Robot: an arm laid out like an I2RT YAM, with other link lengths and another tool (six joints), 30 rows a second.
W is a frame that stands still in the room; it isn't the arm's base.
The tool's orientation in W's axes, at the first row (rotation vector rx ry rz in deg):
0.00, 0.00, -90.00
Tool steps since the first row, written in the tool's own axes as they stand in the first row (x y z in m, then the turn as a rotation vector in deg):
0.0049, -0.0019, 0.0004, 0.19, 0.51, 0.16
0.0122, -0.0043, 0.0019, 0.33, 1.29, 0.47
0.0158, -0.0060, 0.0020, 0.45, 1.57, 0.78
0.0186, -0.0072, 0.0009, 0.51, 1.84, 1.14
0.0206, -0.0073, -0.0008, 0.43, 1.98, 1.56
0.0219, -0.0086, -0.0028, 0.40, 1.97, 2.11
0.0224, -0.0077, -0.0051, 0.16, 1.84, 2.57
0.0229, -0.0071, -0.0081, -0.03, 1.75, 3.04
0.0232, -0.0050, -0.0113, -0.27, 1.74, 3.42
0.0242, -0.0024, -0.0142, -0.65, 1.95, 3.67
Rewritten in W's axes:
-0.0019, -0.0049, 0.0004, 0.51, -0.19, 0.16
-0.0043, -0.0122, 0.0019, 1.29, -0.33, 0.47
-0.0060, -0.0158, 0.0020, 1.57, -0.45, 0.78
-0.0072, -0.0186, 0.0009, 1.84, -0.51, 1.14
-0.0073, -0.0206, -0.0008, 1.98, -0.43, 1.56
-0.0086, -0.0219, -0.0028, 1.97, -0.40, 2.11
-0.0077, -0.0224, -0.0051, 1.84, -0.16, 2.57
-0.0071, -0.0229, -0.0081, 1.75, 0.03, 3.04
-0.0050, -0.0232, -0.0113, 1.74, 0.27, 3.42
-0.0024, -0.0242, -0.0142, 1.95, 0.65, 3.67

